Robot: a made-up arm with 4 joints. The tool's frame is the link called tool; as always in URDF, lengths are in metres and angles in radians. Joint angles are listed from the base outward.
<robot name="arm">
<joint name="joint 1" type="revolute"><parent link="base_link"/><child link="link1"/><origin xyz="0 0 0.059"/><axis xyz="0 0 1"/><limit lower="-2.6" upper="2.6"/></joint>
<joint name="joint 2" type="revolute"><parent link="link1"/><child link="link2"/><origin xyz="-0.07 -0.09 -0.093"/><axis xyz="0 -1 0"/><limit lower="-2.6" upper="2.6"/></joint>
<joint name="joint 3" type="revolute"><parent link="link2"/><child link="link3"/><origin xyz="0.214 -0.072 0.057"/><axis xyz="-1 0 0"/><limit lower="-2.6" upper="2.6"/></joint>
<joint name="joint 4" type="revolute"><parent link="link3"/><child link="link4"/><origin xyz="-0.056 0.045 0.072"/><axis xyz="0 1 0"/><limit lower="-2.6" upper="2.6"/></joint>
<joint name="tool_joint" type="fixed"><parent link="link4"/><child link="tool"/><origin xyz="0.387 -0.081 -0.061"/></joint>
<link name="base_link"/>
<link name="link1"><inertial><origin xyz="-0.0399 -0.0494 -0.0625"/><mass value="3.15"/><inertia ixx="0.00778" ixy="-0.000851" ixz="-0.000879" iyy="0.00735" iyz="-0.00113" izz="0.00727"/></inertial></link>
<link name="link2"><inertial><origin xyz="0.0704 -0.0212 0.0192"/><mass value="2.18"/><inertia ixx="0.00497" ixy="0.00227" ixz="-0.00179" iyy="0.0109" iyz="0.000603" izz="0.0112"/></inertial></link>
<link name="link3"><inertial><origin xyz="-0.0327 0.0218 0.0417"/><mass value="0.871"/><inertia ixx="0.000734" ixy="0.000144" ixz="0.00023" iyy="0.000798" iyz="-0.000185" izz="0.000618"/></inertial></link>
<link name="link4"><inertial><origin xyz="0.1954 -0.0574 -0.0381"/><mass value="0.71"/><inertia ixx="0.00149" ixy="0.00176" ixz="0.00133" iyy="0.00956" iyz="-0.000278" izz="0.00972"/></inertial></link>
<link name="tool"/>
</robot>
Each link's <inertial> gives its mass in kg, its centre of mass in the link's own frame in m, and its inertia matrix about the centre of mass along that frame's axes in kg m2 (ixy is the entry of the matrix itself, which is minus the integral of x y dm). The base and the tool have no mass. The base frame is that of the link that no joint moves.
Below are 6 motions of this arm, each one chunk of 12 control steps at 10 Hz.
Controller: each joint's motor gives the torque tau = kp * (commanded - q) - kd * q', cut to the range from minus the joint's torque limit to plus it. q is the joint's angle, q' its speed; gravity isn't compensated. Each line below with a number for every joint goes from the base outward.
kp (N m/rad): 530 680 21 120
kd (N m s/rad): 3 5.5 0.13 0.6
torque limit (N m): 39 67 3.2 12
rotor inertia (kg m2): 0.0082 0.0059 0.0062 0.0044
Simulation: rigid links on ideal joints. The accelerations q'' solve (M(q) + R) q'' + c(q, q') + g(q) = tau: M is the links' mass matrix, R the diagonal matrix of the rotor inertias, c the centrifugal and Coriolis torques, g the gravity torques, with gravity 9.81 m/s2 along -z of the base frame. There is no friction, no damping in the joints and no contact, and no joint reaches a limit. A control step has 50 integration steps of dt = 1/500 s. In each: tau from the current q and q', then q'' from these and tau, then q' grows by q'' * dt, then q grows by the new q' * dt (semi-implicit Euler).
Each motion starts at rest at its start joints. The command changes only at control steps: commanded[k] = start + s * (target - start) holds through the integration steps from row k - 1 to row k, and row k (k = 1, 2, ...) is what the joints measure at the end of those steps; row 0 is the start. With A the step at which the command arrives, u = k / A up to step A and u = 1 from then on. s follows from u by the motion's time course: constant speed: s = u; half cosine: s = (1 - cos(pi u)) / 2; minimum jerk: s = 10 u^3 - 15 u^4 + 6 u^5; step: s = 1 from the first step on.
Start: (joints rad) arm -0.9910 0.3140 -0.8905 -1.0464
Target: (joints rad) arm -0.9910 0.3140 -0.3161 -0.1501
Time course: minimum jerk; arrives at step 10
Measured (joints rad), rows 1 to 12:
1: -0.9895 0.3068 -0.9724 -1.0339
2: -0.9867 0.3049 -0.9457 -0.9815
3: -0.9838 0.3057 -0.7643 -0.8783
4: -0.9804 0.3012 -0.7247 -0.7296
5: -0.9785 0.3006 -0.5895 -0.5656
6: -0.9775 0.3004 -0.4807 -0.4051
7: -0.9783 0.3015 -0.4075 -0.2730
8: -0.9812 0.3033 -0.3608 -0.1842
9: -0.9853 0.3059 -0.3216 -0.1461
10: -0.9901 0.3071 -0.3288 -0.1399
11: -0.9912 0.3076 -0.3226 -0.1407
12: -0.9908 0.3070 -0.3226 -0.1391

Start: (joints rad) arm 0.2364 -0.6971 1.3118 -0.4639
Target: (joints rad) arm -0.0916 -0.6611 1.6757 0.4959
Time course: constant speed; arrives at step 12
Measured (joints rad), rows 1 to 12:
1: 0.2038 -0.7058 1.4182 -0.3700
2: 0.1681 -0.7012 1.3754 -0.2659
3: 0.1456 -0.6993 1.4525 -0.2017
4: 0.1193 -0.6946 1.4483 -0.1238
5: 0.0900 -0.6926 1.4762 -0.0409
6: 0.0625 -0.6904 1.5095 0.0363
7: 0.0353 -0.6873 1.5268 0.1141
8: 0.0077 -0.6842 1.5559 0.1923
9: -0.0200 -0.6807 1.5898 0.2715
10: -0.0476 -0.6767 1.6207 0.3518
11: -0.0748 -0.6726 1.6507 0.4320
12: -0.1019 -0.6687 1.6790 0.5122

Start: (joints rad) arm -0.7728 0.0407 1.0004 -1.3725
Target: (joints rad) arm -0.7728 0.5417 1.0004 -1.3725
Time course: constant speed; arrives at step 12
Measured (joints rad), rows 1 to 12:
1: -0.7703 0.0763 1.0996 -1.3740
2: -0.7686 0.1179 1.1479 -1.3819
3: -0.7696 0.1623 1.0490 -1.3826
4: -0.7704 0.2044 1.0323 -1.3810
5: -0.7695 0.2443 1.1163 -1.3823
6: -0.7696 0.2864 1.1014 -1.3830
7: -0.7703 0.3300 1.0348 -1.3828
8: -0.7702 0.3713 1.0658 -1.3839
9: -0.7699 0.4121 1.1074 -1.3847
10: -0.7701 0.4550 1.0653 -1.3848
11: -0.7704 0.4977 1.0413 -1.3851
12: -0.7703 0.5388 1.0796 -1.3862

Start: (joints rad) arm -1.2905 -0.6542 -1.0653 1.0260
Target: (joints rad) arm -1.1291 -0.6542 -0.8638 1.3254
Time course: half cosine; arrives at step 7
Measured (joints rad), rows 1 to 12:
1: -1.2843 -0.6613 -1.0174 1.0327
2: -1.2675 -0.6618 -1.0037 1.0682
3: -1.2398 -0.6630 -0.9482 1.1269
4: -1.2063 -0.6637 -0.9021 1.1959
5: -1.1733 -0.6635 -0.8686 1.2595
6: -1.1475 -0.6629 -0.8389 1.3049
7: -1.1345 -0.6617 -0.8483 1.3237
8: -1.1305 -0.6607 -0.8448 1.3232
9: -1.1293 -0.6601 -0.8466 1.3195
10: -1.1291 -0.6600 -0.8472 1.3179
11: -1.1290 -0.6600 -0.8454 1.3181
12: -1.1291 -0.6600 -0.8476 1.3186

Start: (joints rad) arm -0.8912 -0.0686 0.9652 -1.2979
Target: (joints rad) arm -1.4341 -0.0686 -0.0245 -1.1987
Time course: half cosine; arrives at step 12
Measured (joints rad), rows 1 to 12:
1: -0.8997 -0.0768 1.0466 -1.2914
2: -0.9256 -0.0797 1.0593 -1.2811
3: -0.9675 -0.0789 0.8709 -1.2701
4: -1.0238 -0.0780 0.6425 -1.2568
5: -1.0852 -0.0786 0.5888 -1.2474
6: -1.1527 -0.0786 0.4977 -1.2377
7: -1.2255 -0.0762 0.2627 -1.2275
8: -1.2947 -0.0739 0.1242 -1.2209
9: -1.3507 -0.0731 0.1060 -1.2143
10: -1.3956 -0.0742 0.0163 -1.2033
11: -1.4263 -0.0748 -0.0751 -1.1964
12: -1.4347 -0.0755 -0.0316 -1.1934

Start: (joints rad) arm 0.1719 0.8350 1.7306 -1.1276
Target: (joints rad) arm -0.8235 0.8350 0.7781 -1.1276
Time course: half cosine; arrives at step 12
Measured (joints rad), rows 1 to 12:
1: 0.1558 0.8298 1.7903 -1.1355
2: 0.1081 0.8282 1.7524 -1.1369
3: 0.0310 0.8300 1.5849 -1.1311
4: -0.0706 0.8272 1.5119 -1.1239
5: -0.1888 0.8244 1.4292 -1.1206
6: -0.3148 0.8249 1.2444 -1.1201
7: -0.4426 0.8258 1.1143 -1.1244
8: -0.5643 0.8273 1.0476 -1.1337
9: -0.6704 0.8305 0.9346 -1.1383
10: -0.7529 0.8328 0.8436 -1.1370
11: -0.8051 0.8331 0.8355 -1.1362
12: -0.8236 0.8331 0.8330 -1.1335

